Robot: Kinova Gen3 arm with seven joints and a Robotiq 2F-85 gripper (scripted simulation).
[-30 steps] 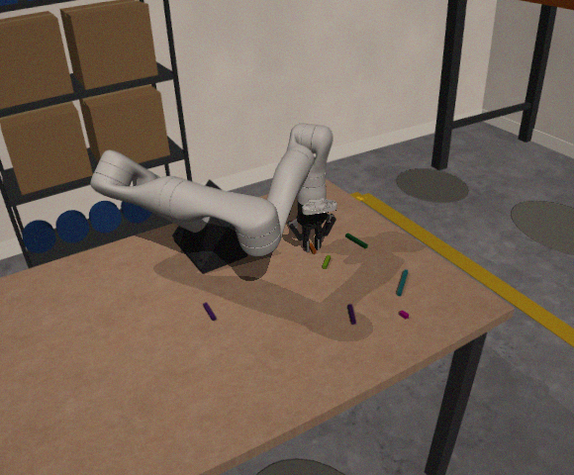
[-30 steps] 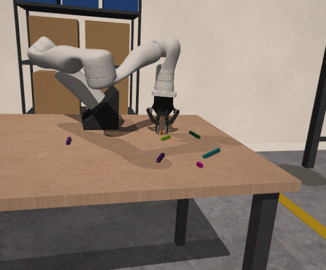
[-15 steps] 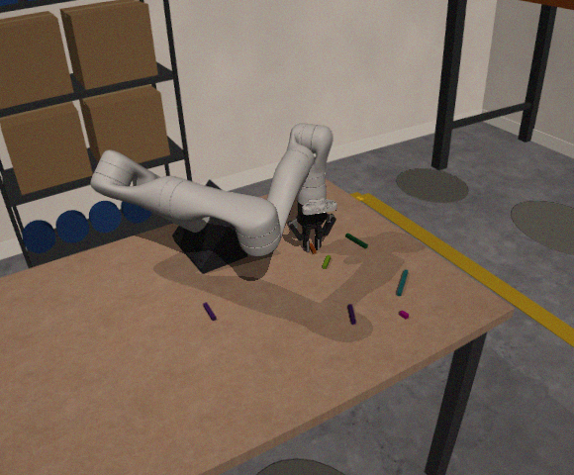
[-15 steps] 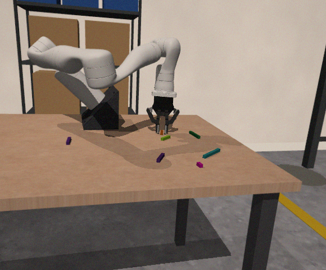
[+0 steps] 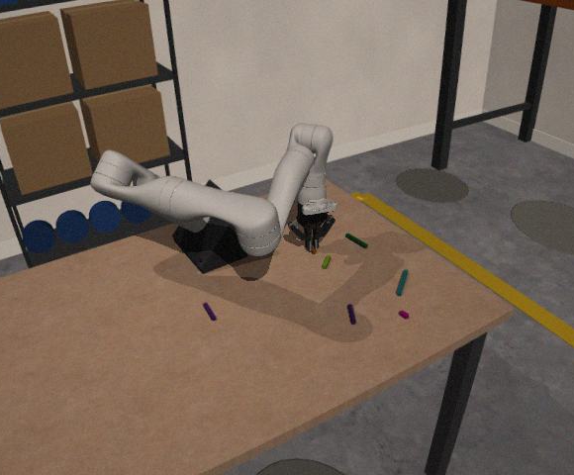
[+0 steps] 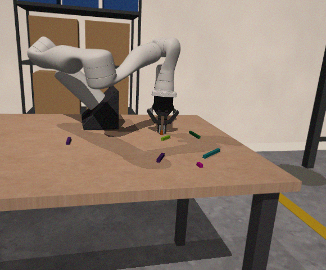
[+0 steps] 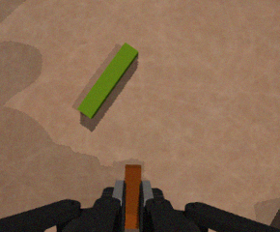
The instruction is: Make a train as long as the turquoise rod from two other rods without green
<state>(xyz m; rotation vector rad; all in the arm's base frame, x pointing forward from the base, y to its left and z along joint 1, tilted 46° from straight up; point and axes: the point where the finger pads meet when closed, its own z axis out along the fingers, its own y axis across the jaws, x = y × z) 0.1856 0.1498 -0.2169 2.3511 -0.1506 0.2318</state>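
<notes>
Right now my hand is 1 cm above the orange rod. Round my hand: turquoise rod (24 cm ahead, 13 cm to the left, 1 cm below); lime rod (8 cm ahead, 1 cm below); green rod (13 cm to the left, 3 cm ahead, 1 cm below).
</notes>
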